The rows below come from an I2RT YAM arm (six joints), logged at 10 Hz.
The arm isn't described. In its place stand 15 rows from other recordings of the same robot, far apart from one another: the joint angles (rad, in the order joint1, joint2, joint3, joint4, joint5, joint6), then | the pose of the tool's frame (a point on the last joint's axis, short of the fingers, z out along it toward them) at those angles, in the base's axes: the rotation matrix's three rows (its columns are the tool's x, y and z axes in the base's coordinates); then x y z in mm.
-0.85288, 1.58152, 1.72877, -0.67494, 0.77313, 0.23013 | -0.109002, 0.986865, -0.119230; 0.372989, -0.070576, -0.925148; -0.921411, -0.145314, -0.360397; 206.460, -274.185, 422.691
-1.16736, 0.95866, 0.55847, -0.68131, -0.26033, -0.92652 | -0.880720, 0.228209, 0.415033; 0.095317, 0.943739, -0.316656; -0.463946, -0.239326, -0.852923; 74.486, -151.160, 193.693
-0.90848, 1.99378, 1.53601, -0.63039, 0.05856, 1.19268 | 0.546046, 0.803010, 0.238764; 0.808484, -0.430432, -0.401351; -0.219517, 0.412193, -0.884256; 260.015, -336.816, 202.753
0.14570, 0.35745, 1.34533, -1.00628, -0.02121, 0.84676 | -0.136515, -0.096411, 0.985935; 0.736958, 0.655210, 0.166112; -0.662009, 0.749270, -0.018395; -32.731, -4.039, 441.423
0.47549, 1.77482, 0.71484, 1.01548, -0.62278, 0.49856 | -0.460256, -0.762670, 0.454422; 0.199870, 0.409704, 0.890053; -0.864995, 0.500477, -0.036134; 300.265, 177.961, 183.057
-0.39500, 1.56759, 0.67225, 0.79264, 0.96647, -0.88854 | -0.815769, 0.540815, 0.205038; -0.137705, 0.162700, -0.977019; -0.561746, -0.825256, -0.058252; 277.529, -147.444, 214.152
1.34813, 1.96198, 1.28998, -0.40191, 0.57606, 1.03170 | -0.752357, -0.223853, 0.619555; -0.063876, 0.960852, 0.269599; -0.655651, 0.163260, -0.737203; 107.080, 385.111, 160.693
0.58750, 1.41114, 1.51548, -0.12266, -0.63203, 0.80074 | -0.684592, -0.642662, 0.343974; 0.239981, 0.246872, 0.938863; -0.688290, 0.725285, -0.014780; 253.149, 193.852, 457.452
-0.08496, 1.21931, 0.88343, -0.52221, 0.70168, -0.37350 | -0.878992, 0.176840, 0.442832; -0.204827, 0.698616, -0.685552; -0.430603, -0.693299, -0.577856; 243.519, -43.802, 260.697
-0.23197, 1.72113, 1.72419, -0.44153, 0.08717, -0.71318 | -0.512509, -0.039099, 0.857791; -0.548629, 0.783385, -0.292085; -0.660561, -0.620306, -0.422943; 391.943, -95.770, 388.799
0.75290, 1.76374, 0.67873, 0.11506, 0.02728, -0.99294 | 0.234322, -0.871381, 0.431031; -0.927910, -0.068229, 0.366508; -0.289960, -0.485839, -0.824551; 219.595, 204.436, 93.569
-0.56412, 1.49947, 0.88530, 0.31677, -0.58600, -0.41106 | -0.226460, -0.100198, 0.968853; -0.250673, 0.967185, 0.041434; -0.941212, -0.233482, -0.244145; 293.705, -162.530, 254.301
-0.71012, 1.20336, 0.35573, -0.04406, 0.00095, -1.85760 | -0.458812, -0.750494, 0.475657; -0.870441, 0.272165, -0.410193; 0.178390, -0.602233, -0.778134; 152.483, -131.140, 130.623
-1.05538, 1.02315, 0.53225, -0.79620, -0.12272, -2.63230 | 0.000346, -0.969917, 0.243437; -0.982344, -0.045873, -0.181375; 0.187086, -0.239076, -0.952807; 81.421, -134.887, 171.348
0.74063, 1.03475, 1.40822, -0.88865, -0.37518, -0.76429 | 0.334837, -0.874735, 0.350318; -0.566303, 0.110334, 0.816779; -0.753117, -0.471874, -0.458421; 127.442, 134.190, 432.944
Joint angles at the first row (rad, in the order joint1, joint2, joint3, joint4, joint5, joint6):
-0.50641, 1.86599, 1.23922, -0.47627, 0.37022, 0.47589
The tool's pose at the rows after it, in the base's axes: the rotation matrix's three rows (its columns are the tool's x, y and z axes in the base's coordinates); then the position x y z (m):
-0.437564 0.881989 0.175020; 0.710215 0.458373 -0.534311; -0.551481 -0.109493 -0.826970; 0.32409 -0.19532 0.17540
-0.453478 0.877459 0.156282; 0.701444 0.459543 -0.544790; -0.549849 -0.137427 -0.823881; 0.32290 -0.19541 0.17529
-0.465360 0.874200 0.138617; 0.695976 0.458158 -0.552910; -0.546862 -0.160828 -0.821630; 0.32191 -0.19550 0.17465
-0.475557 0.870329 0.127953; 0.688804 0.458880 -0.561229; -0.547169 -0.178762 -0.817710; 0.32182 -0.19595 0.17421
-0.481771 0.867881 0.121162; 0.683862 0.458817 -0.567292; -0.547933 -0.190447 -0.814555; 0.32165 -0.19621 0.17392
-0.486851 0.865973 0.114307; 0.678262 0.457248 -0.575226; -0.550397 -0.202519 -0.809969; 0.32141 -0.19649 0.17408
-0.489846 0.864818 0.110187; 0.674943 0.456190 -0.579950; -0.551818 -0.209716 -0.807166; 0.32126 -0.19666 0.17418
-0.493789 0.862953 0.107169; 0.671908 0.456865 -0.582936; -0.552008 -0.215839 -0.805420; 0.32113 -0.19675 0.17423
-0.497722 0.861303 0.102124; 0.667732 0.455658 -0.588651; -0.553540 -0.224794 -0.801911; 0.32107 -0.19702 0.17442
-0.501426 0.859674 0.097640; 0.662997 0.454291 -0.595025; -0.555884 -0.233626 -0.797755; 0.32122 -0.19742 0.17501
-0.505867 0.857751 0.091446; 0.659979 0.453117 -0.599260; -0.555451 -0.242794 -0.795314; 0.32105 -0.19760 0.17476
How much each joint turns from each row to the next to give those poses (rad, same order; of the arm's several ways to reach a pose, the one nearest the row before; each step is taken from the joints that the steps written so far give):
0.00001, 0.00000, 0.00039, -0.00573, 0.02213, -0.01754
-0.00002, 0.00000, 0.00039, -0.00992, 0.01983, -0.01451
0.00000, 0.00153, 0.00036, -0.00913, 0.01717, -0.00916
0.00002, 0.00264, 0.00151, -0.00230, 0.01374, -0.01067
-0.00002, 0.00117, 0.00003, -0.00039, 0.00953, -0.00687
0.00002, 0.00001, 0.00001, 0.00000, 0.01145, -0.00648
-0.00001, 0.00000, -0.00001, 0.00001, 0.00686, -0.00382
0.00001, -0.00001, -0.00001, -0.00039, 0.00458, -0.00457
0.00000, 0.00039, 0.00080, -0.00041, 0.00839, -0.00496
-0.00001, 0.00039, 0.00226, -0.00072, 0.00878, -0.00534
0.00000, 0.00113, 0.00037, -0.00153, 0.00762, -0.00420

